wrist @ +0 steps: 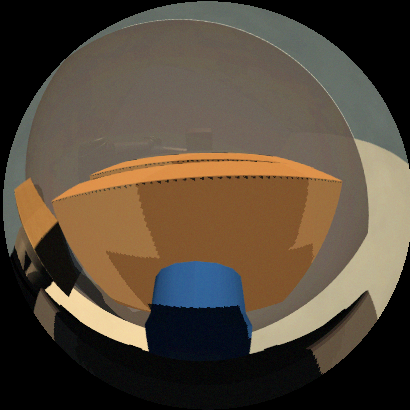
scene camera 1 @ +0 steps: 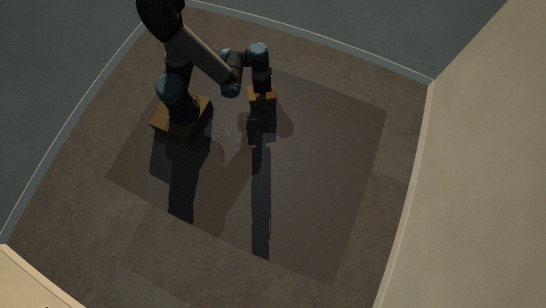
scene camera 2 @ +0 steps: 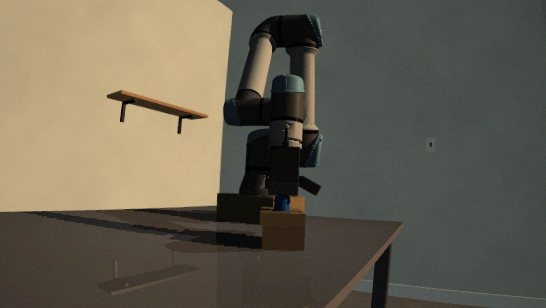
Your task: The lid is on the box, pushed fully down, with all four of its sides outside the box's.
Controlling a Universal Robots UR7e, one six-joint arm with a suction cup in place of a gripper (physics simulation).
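Places are measured from the arm's base along level axes (x left, y ahead, z down), in metres.
Pixels of known places: hand at its tool point: [wrist: 198,266] [scene camera 2: 281,216]; arm's base at its link origin: [scene camera 1: 185,111] [scene camera 2: 260,195].
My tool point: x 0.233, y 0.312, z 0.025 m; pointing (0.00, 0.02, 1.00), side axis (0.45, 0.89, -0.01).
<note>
For each thing: its top centre in the pictures, then the offset to it from my tool point. Level surfaces: height alone.
- orange-brown lid at its top centre: [wrist: 182,288] [scene camera 2: 281,210] [scene camera 1: 261,91] dy -0.006, dx -0.004, dz -0.013 m
- box at its top centre: [wrist: 202,241] [scene camera 2: 282,222] [scene camera 1: 263,93] dy +0.000, dx +0.004, dz +0.014 m
- dark glossy table at its surface level: dz +0.062 m
The orange-brown lid [scene camera 1: 254,94] [scene camera 2: 282,218] [wrist: 225,215] looks level and sits right over the box [scene camera 2: 282,239] [wrist: 215,156]. In the scene 2 view the lid's lower edge is about at the box's rim, with no open gap showing on that side, and most of the box's wall shows below it. In the wrist view a strip of the box shows past the lid's far edge, with a thin darker line between them. My blue suction cup [scene camera 2: 282,204] [wrist: 198,285] is on the lid's top, near its middle. Whether all four lid sides are outside the box's is hidden.
The arm's base stands on a brown block [scene camera 1: 162,118] [scene camera 2: 242,207] beside the box on the dark glossy table [scene camera 1: 320,200] [scene camera 2: 150,260]. The table's edge is near the box. A wooden shelf [scene camera 2: 155,105] is on the wall.
</note>
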